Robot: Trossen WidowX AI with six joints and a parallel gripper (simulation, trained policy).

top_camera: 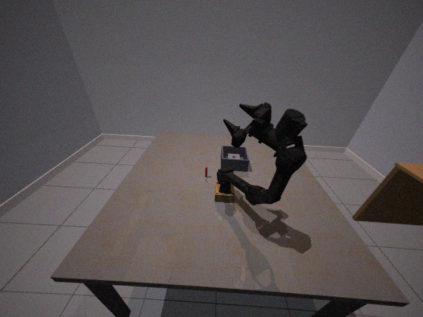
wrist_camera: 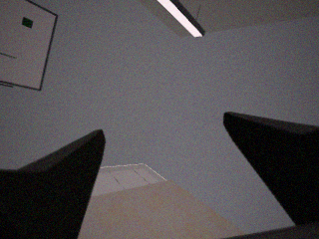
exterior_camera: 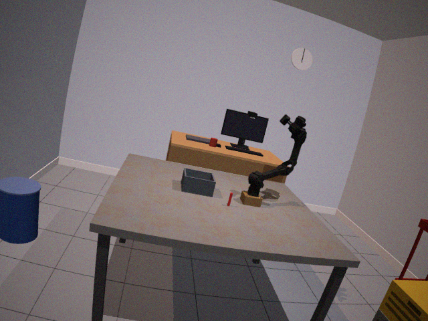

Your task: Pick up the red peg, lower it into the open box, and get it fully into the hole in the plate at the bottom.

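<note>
Right now the red peg is 260 mm ahead of my gripper tip, 140 mm to the left of it and 500 mm below it. Round my gripper tip: grey box (470 mm ahead, 20 mm to the right, 520 mm below); then light plate (470 mm ahead, 20 mm to the right, 500 mm below).
</note>
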